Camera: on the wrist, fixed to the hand. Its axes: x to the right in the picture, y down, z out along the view.
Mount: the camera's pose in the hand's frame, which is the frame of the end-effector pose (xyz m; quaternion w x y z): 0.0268 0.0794 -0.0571 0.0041 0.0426 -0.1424 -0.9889
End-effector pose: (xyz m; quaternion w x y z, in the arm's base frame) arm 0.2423 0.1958 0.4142 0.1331 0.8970 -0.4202 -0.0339
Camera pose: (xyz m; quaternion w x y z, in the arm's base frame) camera 0.2103 0.1388 0.4917 0.1310 -0.4200 -0.8649 0.2416
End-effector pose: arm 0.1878 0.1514 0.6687 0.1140 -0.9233 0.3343 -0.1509
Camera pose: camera 0.1408 0.0681 0.7024 0.0618 0.3510 0.9343 -0.0039
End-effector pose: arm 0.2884 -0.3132 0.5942 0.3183 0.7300 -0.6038 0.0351
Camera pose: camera 0.2428 -0.3127 0.6848 0.0811 -0.6186 -0.6756 0.3928
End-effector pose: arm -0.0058 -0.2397 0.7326 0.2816 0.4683 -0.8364 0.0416
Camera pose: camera -0.0560 -0.1967 0.8095 0.0968 -0.8470 -0.4214 0.3094
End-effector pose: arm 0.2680 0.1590 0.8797 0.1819 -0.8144 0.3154 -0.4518
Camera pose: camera 0.2022 0.0818 0.8802 0.3664 0.3718 0.8492 0.0792
